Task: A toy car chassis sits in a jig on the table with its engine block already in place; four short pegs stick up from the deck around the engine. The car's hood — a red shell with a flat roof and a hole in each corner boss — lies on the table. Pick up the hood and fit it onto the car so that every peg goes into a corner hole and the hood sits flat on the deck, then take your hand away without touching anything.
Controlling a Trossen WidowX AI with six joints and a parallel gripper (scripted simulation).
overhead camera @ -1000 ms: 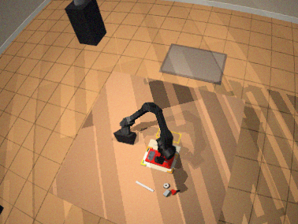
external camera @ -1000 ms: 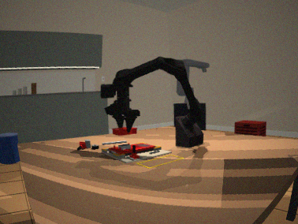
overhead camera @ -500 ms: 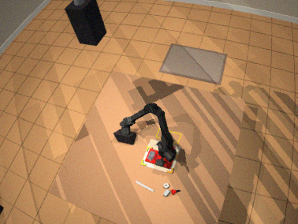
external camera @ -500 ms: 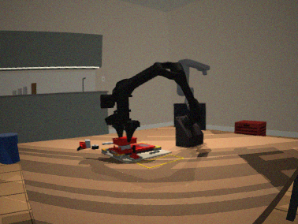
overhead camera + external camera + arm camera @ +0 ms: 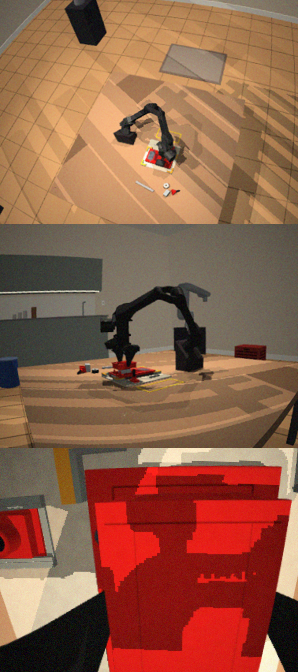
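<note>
The grey engine block is 10 mm to the left of my gripper tip and 30 mm below it. Round my gripper tip: grey bar (70 mm behind, 240 mm to the right, 50 mm below); red hood (10 mm above).
</note>
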